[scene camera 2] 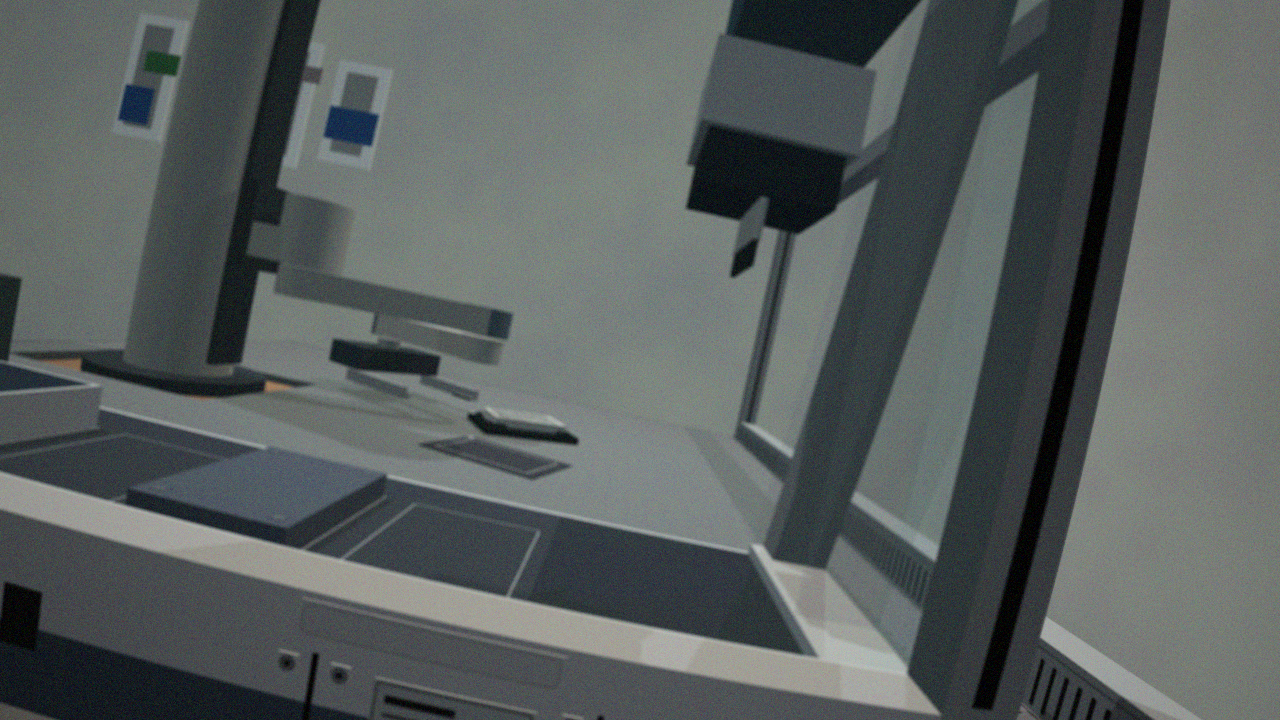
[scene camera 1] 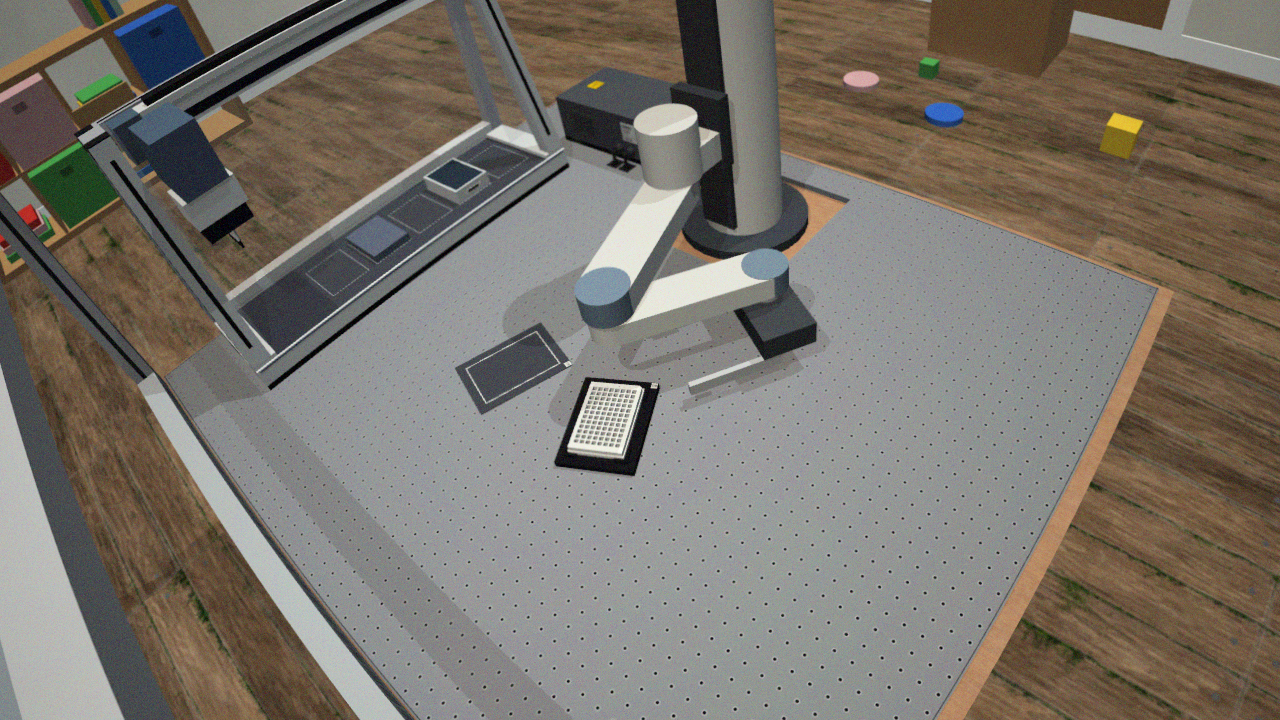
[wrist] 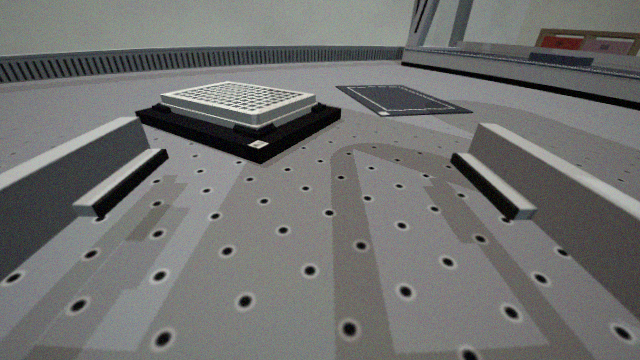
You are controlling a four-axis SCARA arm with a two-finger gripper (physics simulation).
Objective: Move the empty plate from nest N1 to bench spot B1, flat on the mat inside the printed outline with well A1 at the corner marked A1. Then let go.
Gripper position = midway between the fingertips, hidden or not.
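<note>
White well plate [scene camera 1: 604, 428], [wrist: 227, 103]. Dark mat with printed outline [scene camera 1: 501, 373], [wrist: 397, 100]. My gripper [wrist: 311, 138].
</note>
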